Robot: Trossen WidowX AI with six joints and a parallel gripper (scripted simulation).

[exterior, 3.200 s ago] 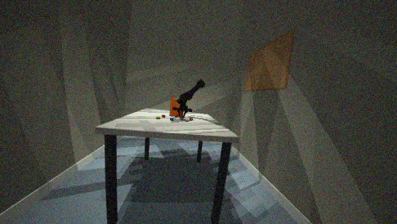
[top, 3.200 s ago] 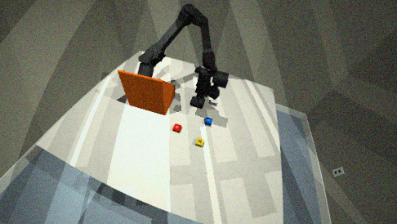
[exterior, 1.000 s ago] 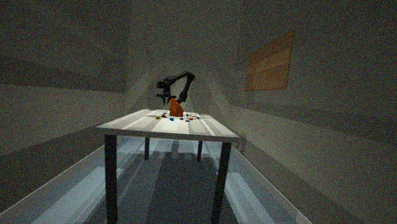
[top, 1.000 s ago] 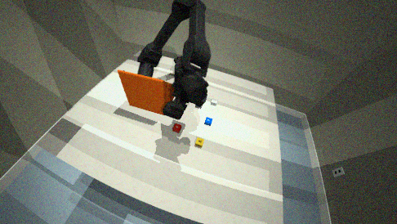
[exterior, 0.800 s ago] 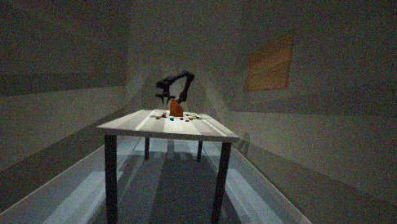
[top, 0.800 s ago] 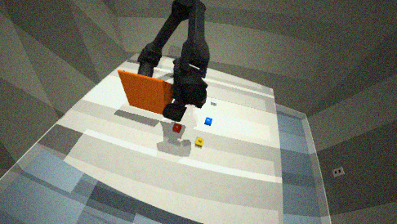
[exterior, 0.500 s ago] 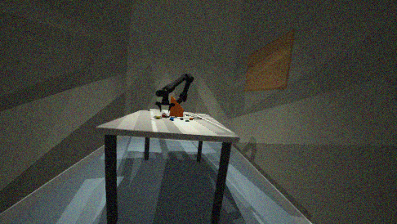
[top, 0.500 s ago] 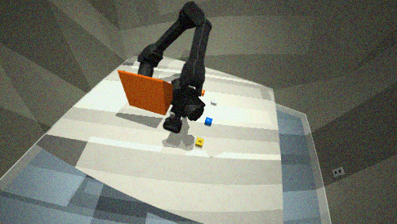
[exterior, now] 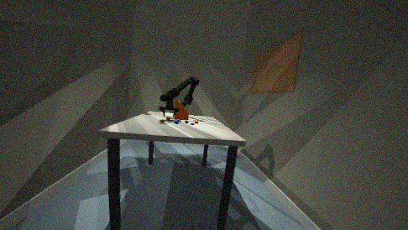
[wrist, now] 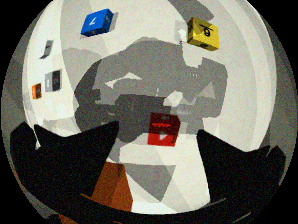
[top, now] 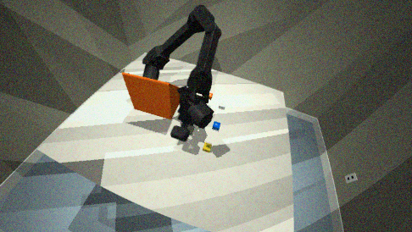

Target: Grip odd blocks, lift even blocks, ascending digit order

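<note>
Right now my gripper tip is 20 mm above the red block, 10 mm to the left of it and 10 mm past it. The rest, counted from my gripper tip: blue block 110 mm ahead, 100 mm to the left, 20 mm below; then grey block 180 mm to the left, 30 mm ahead, 20 mm below; then yellow block 110 mm ahead, 30 mm to the right, 20 mm below.
</note>
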